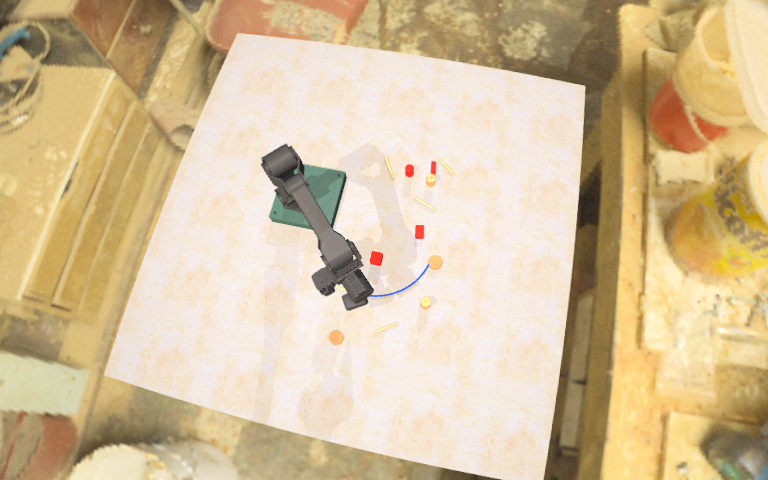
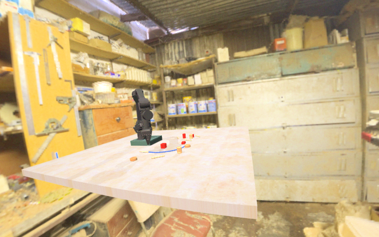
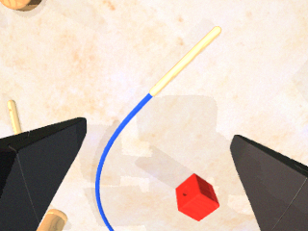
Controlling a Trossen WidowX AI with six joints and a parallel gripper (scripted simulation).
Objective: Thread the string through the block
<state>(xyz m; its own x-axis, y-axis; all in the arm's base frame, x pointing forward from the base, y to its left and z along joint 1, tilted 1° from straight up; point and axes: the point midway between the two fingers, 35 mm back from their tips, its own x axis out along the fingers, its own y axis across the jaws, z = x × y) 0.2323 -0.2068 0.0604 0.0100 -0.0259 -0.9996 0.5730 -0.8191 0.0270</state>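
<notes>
Right now my gripper tip is 2 cm past the thin wooden stick, 1 cm to the left of it and 6 cm above it. From my gripper tip the other things lie so: red block (5 cm ahead, 10 cm to the left, 4 cm below); then flat disc (15 cm to the right, 5 cm below); then round wooden button (22 cm ahead, 13 cm to the left, 5 cm below).
</notes>
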